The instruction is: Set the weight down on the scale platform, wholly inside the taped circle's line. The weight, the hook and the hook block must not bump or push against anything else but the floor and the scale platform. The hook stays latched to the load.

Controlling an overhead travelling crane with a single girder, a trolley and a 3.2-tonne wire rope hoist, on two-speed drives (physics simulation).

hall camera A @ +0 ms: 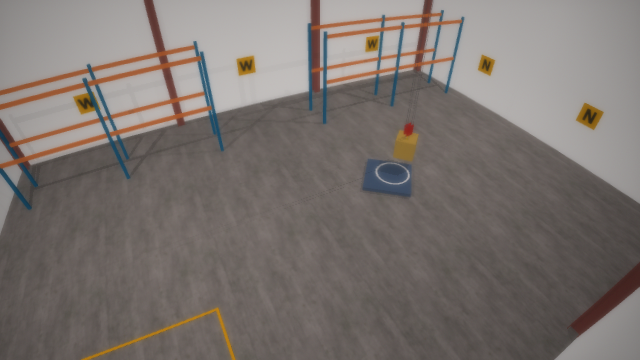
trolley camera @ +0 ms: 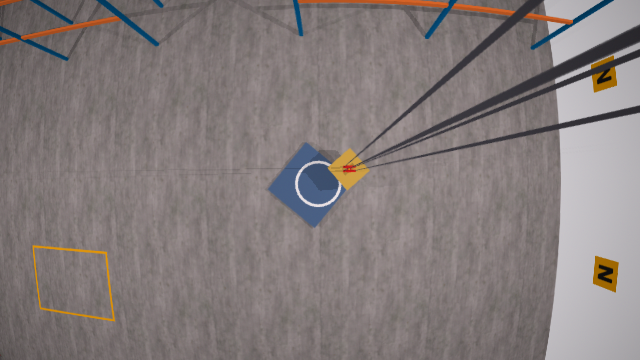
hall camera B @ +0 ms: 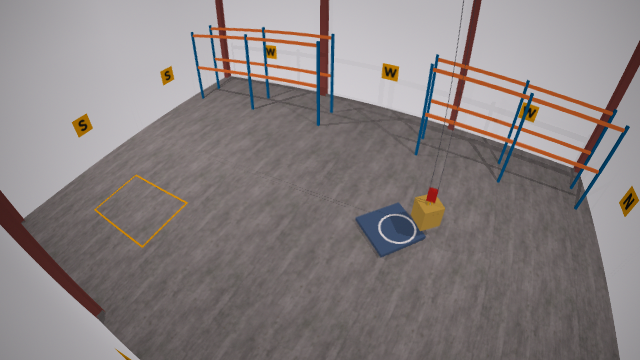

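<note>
The yellow weight (hall camera A: 405, 146) (hall camera B: 428, 213) (trolley camera: 350, 177) hangs level above the floor beside the platform, on the side towards the N wall; in the trolley view it overlaps the platform's right corner. The blue scale platform (hall camera A: 374, 186) (hall camera B: 382, 245) (trolley camera: 285, 187) lies on the floor. Its white taped circle (hall camera A: 392, 184) (hall camera B: 398, 243) (trolley camera: 318, 205) is partly covered by the weight in the trolley view, and a shadow falls in it. My red hook block (hall camera A: 408, 129) (hall camera B: 432, 195) (trolley camera: 349, 169) is directly over the weight, which hangs from its hook. The hook itself is too small to make out.
Blue and orange racks (hall camera A: 325, 80) (hall camera B: 318, 85) (trolley camera: 300, 22) stand along the W wall; another rack (hall camera A: 107, 132) (hall camera B: 515, 137) stands there too. A yellow marked rectangle (hall camera A: 150, 334) (hall camera B: 162, 189) (trolley camera: 37, 277) lies on the floor. Wire ropes rise from the hook block.
</note>
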